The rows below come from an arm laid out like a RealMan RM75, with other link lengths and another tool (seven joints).
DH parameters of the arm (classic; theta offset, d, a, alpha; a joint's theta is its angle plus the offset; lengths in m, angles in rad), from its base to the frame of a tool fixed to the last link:
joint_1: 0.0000 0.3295 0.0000 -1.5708
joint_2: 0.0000 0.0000 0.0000 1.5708
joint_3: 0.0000 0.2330 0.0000 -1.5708
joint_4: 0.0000 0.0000 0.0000 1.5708
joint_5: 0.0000 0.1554 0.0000 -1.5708
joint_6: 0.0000 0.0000 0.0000 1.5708
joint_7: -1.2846 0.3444 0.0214 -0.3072
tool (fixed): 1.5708 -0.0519 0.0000 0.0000
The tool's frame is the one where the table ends.
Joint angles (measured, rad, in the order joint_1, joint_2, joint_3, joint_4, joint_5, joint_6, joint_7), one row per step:
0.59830, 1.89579, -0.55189, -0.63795, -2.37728, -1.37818, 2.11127
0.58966, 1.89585, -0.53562, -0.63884, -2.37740, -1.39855, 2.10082
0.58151, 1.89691, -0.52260, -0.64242, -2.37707, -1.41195, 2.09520
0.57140, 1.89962, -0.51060, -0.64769, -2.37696, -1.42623, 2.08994
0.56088, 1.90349, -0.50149, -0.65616, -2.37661, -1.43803, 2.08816
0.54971, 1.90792, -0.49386, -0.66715, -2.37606, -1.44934, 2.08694
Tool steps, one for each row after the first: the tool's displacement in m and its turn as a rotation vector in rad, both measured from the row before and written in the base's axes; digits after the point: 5 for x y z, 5 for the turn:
-0.00079, -0.00421, -0.00025, -0.00374, 0.01451, 0.00053
0.00003, -0.00275, 0.00049, 0.00117, 0.01061, -0.00229
0.00031, -0.00363, -0.00012, -0.00013, 0.01081, -0.00320
0.00075, -0.00326, 0.00005, 0.00124, 0.00850, -0.00484
0.00101, -0.00317, 0.00028, 0.00189, 0.00659, -0.00446

